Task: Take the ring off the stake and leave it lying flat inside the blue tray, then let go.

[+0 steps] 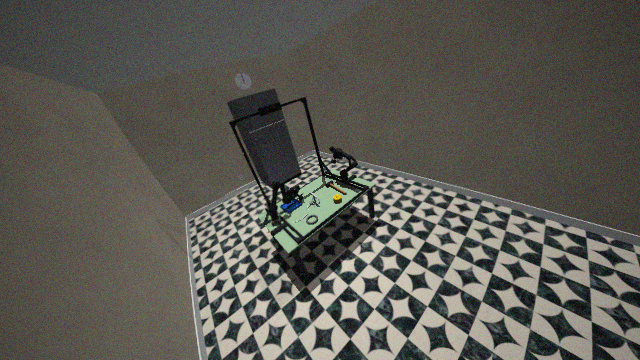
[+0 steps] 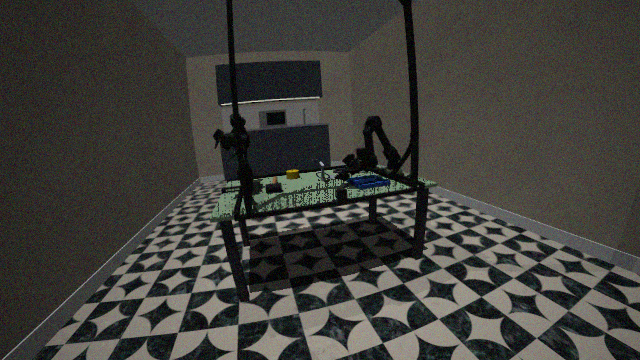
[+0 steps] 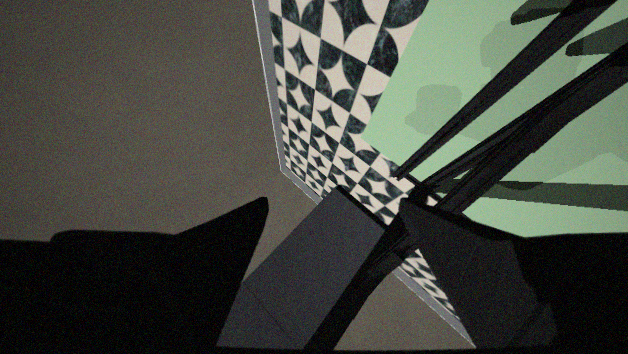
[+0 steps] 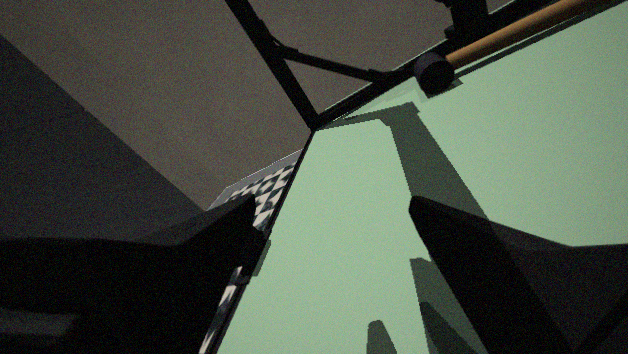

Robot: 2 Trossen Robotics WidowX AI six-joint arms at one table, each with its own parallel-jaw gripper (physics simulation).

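Seen in the pictures: left gripper, fingertip midpoint: (image 2: 222, 154) (image 3: 333, 203); right gripper, fingertip midpoint: (image 1: 300, 190) (image 2: 338, 174) (image 4: 333, 202); left arm's base at its link origin: (image 1: 345, 180) (image 4: 472, 29); right arm's base at its link origin: (image 1: 275, 218) (image 2: 393, 168).
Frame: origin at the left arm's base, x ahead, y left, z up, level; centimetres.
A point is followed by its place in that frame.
The thin metal stake (image 1: 313, 196) @[x 47.0, y 12.8, z 6.3 cm] (image 2: 322, 167) @[x 46.8, y 7.4, z 7.7 cm] stands upright near the middle of the green table (image 1: 326, 211) @[x 42.8, y 34.9, z -2.0 cm] (image 2: 301, 194) @[x 35.4, y -14.3, z -2.0 cm]. The pale ring (image 1: 315, 204) @[x 48.4, y 17.4, z -1.4 cm] (image 2: 325, 177) @[x 48.1, y 16.6, z -1.4 cm] sits low around its base. The blue tray (image 1: 291, 206) @[x 73.0, y 2.6, z -1.4 cm] (image 2: 368, 186) @[x 71.6, y -9.9, z -0.9 cm] lies beside it and is empty. My right gripper (image 1: 300, 196) @[x 55.5, y -9.0, z 6.5 cm] (image 2: 341, 173) @[x 55.5, y -9.0, z 6.5 cm] (image 4: 333, 202) @[x 55.5, y -9.0, z 6.5 cm] is open, low over the table between the tray and the stake, with only bare table between its fingers. My left gripper (image 1: 334, 150) @[x -1.8, y -22.7, z 23.5 cm] (image 2: 220, 139) (image 3: 333, 203) @[x -1.8, y -22.7, z 23.5 cm] is open and empty, held high at the table's other end.
A wooden-handled hammer (image 1: 336, 187) @[x 16.5, y 7.5, z 1.3 cm] (image 2: 273, 186) @[x 19.5, y -9.1, z 1.9 cm] (image 4: 435, 70) @[x 23.4, y -6.0, z 1.7 cm] and a yellow roll (image 1: 337, 198) @[x 26.2, y 29.6, z 3.3 cm] (image 2: 292, 173) @[x 25.7, y 22.3, z 2.1 cm] lie toward the left arm's end. A dark grey ring-shaped roll (image 1: 306, 219) (image 2: 341, 193) lies near the front rail. A black frame surrounds the table.
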